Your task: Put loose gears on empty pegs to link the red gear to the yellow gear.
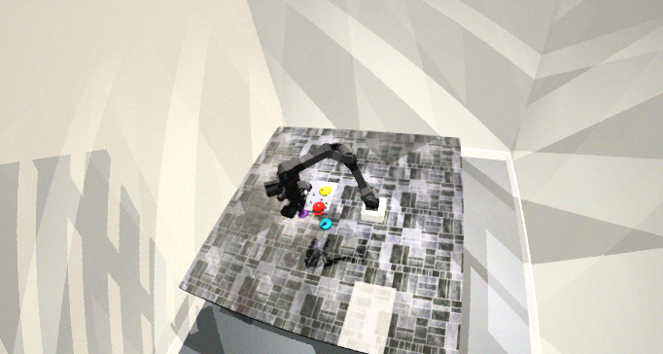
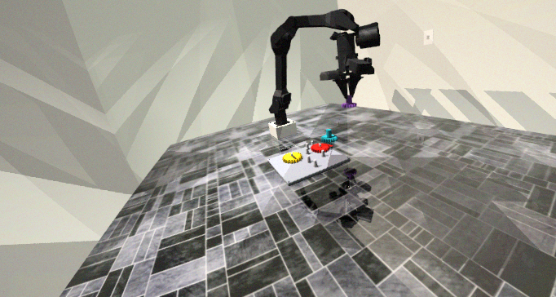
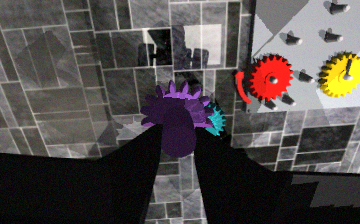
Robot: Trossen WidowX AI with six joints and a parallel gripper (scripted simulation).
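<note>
My gripper tip is 1 cm past the red gear, 14 cm to the left of it and 15 cm above it. The rest, counted from my gripper tip: purple gear (1 cm below); grey board (2 cm ahead, 21 cm to the right, 15 cm below); teal gear (7 cm behind, 4 cm to the right, 15 cm below).
</note>
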